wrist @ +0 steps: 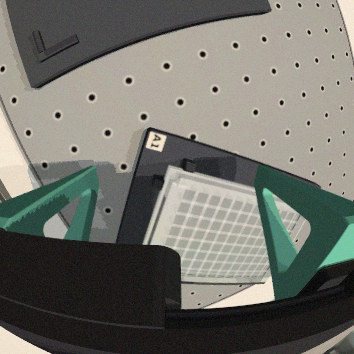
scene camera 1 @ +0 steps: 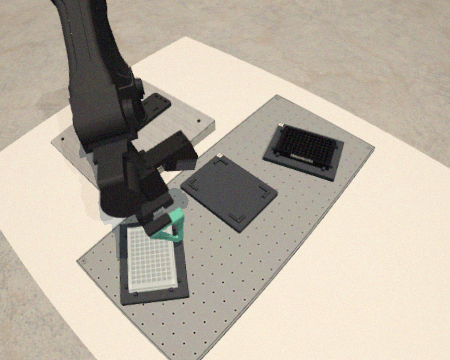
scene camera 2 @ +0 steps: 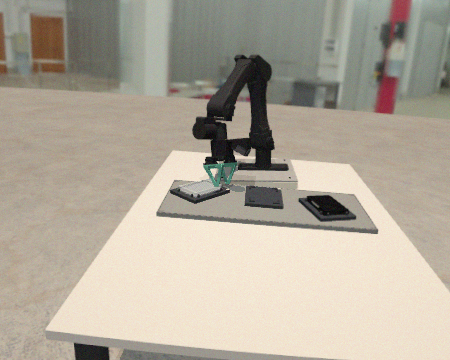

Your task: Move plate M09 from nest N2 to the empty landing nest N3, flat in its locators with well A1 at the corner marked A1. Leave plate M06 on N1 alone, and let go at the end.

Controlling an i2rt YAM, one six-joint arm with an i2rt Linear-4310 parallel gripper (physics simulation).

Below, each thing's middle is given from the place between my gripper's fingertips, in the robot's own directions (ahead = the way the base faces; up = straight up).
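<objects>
Going by their middles, the clear well plate [scene camera 1: 151,262] is the nearest to my hand of the things named here; it is 7 cm to the right of my hand, 2 cm ahead of it and 1 cm below it. I find the dark nest [scene camera 1: 234,195] 14 cm to the left of my hand, 2 cm ahead of it and 2 cm below it. The black well plate [scene camera 1: 296,144] is 34 cm to the left of my hand, 8 cm ahead of it and 1 cm below it, and going by their middles it is the farthest from my hand of the things named here.
</objects>
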